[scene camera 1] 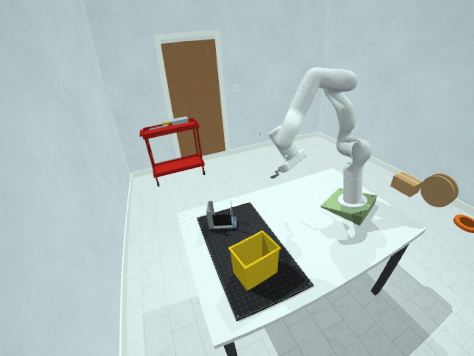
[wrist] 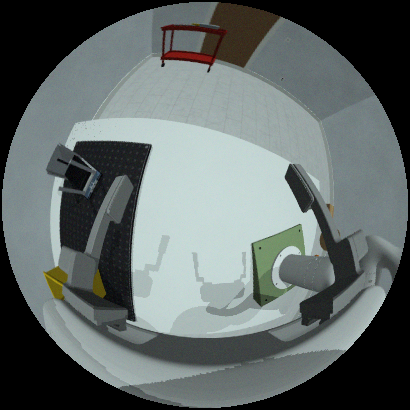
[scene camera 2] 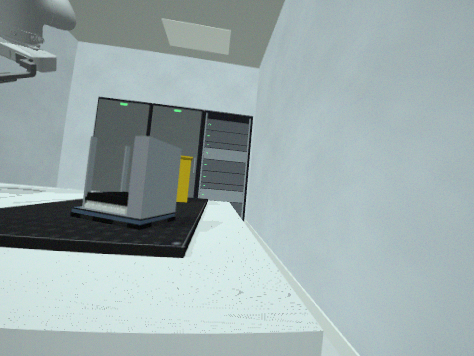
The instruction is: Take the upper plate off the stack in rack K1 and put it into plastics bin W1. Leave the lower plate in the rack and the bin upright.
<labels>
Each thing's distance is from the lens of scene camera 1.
yellow bin W1 (scene camera 1: pixel 255 259): 1.09 m
</labels>
